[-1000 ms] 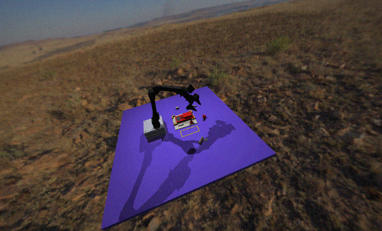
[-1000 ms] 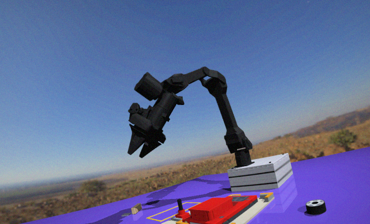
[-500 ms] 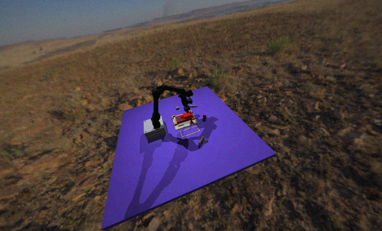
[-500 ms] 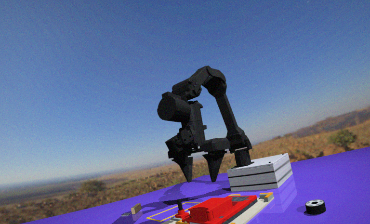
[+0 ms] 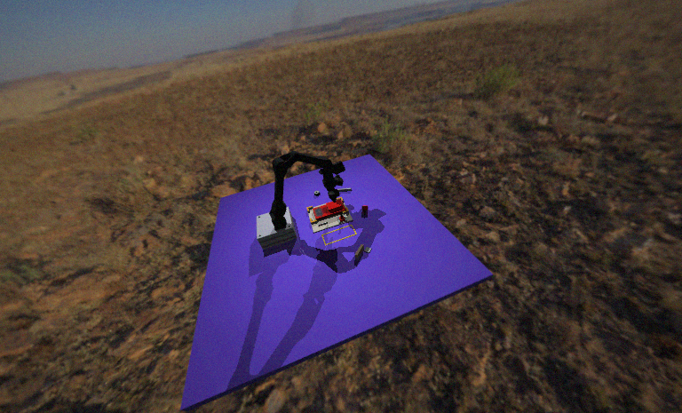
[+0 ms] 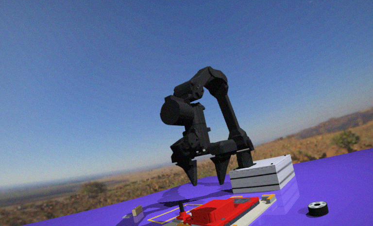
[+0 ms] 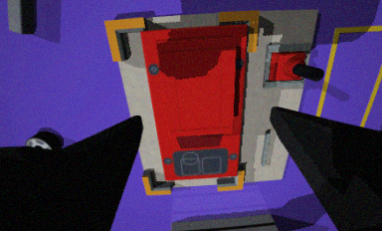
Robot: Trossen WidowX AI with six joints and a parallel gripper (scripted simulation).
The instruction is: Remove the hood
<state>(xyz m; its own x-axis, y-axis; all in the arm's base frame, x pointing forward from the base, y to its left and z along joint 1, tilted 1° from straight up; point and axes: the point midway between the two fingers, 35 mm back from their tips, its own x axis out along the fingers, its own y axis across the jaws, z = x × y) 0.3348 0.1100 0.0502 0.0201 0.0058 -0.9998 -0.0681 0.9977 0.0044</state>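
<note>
Now: gripper tip 6 cm above the hood. Also, from my gripper tip: black wheel 9 cm behind, 22 cm to the left, 9 cm below; tan block 5 cm ahead, 37 cm to the right, 9 cm below; small grey plate 10 cm ahead, 37 cm to the right, 10 cm below.
</note>
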